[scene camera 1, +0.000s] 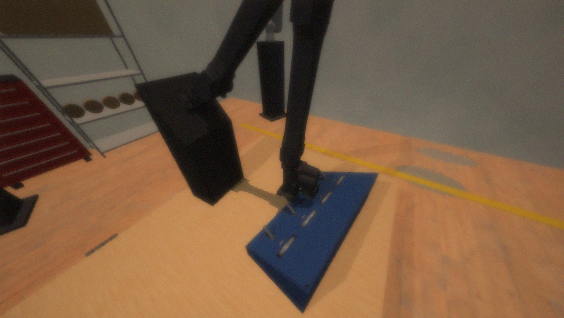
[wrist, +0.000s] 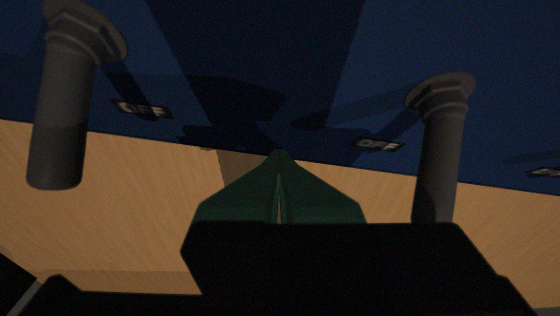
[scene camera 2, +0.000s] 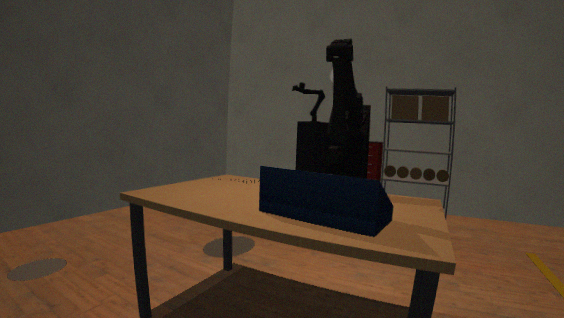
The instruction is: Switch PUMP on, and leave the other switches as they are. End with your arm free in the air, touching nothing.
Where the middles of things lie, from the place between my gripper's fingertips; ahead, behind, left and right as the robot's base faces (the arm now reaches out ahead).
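Labels:
I see the blue switch panel (scene camera 1: 304,243) 20 mm above my hand, 30 mm to the left of it and 130 mm ahead of it.

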